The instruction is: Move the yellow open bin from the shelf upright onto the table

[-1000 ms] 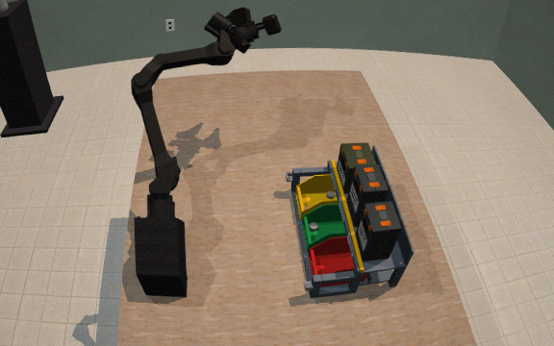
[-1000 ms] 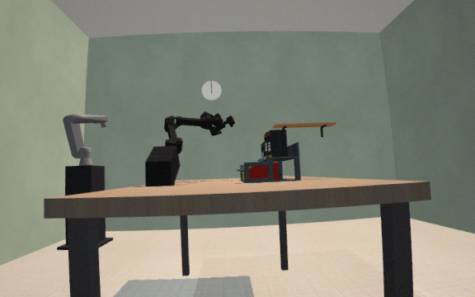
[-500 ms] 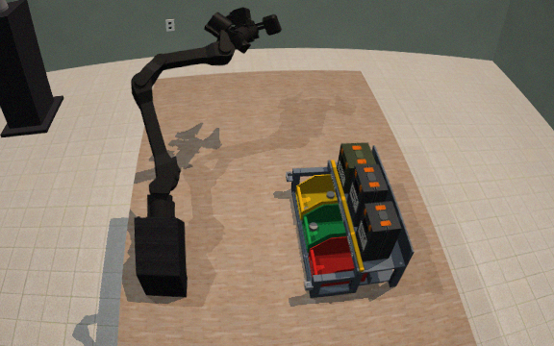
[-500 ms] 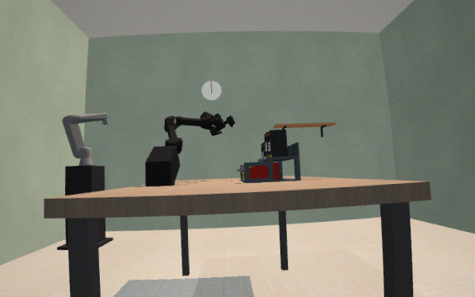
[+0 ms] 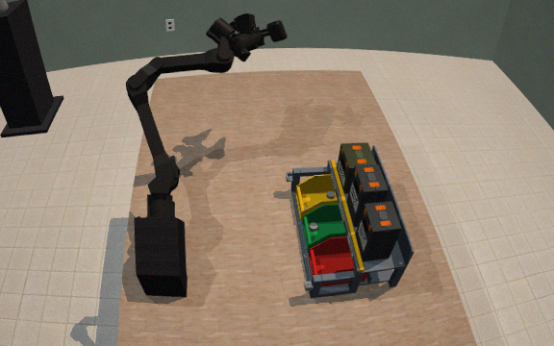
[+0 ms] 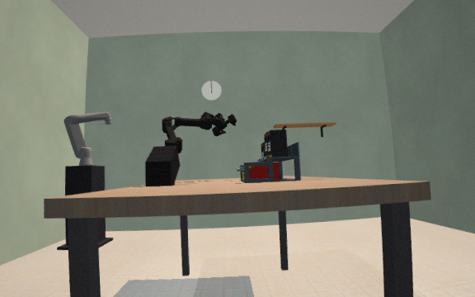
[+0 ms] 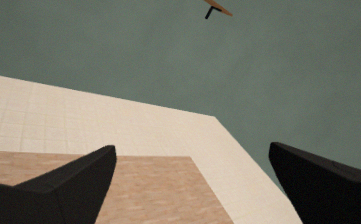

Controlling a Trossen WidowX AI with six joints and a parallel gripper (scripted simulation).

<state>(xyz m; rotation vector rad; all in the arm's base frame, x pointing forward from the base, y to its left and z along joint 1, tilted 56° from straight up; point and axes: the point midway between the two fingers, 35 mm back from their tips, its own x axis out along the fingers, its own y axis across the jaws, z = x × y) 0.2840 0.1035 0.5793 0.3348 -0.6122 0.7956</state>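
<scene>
The yellow bin lies 40 cm to the right of my hand, 32 cm below it and 14 cm ahead of it. Round my hand: red bin: 63 cm to the right, 32 cm below, 14 cm ahead; then yellow rail: 51 cm to the right, 25 cm below, 17 cm ahead; then green bin: 51 cm to the right, 32 cm below, 14 cm ahead.
</scene>
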